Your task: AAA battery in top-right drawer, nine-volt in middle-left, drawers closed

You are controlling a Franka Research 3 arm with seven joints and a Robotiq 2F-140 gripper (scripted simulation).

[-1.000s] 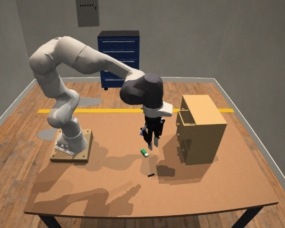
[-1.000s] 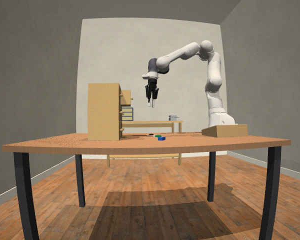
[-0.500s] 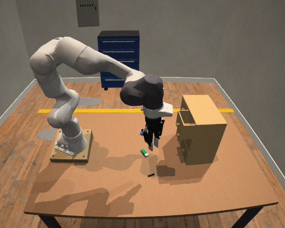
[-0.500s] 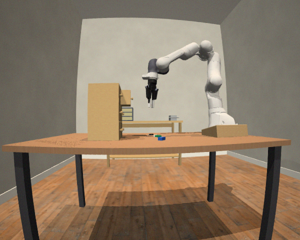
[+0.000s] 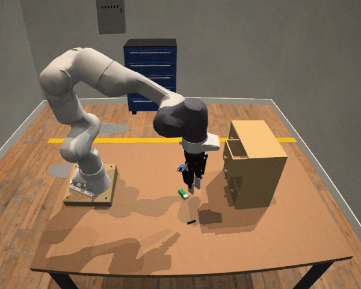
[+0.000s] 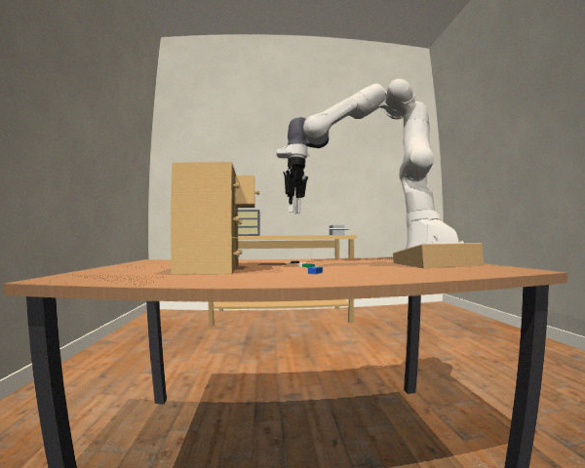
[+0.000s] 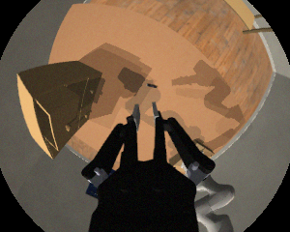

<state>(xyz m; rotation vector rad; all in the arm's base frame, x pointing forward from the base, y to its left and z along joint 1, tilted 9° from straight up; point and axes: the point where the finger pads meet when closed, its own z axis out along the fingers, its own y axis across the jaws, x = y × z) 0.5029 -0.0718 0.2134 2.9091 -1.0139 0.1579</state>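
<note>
The thin black AAA battery is 24 cm below my hand and 1 cm to the right of it. Round my hand: green-and-white AAA battery (24 cm below, 16 cm to the left, 5 cm behind); then blue nine-volt battery (35 cm to the left, 23 cm below, 10 cm behind).
</note>
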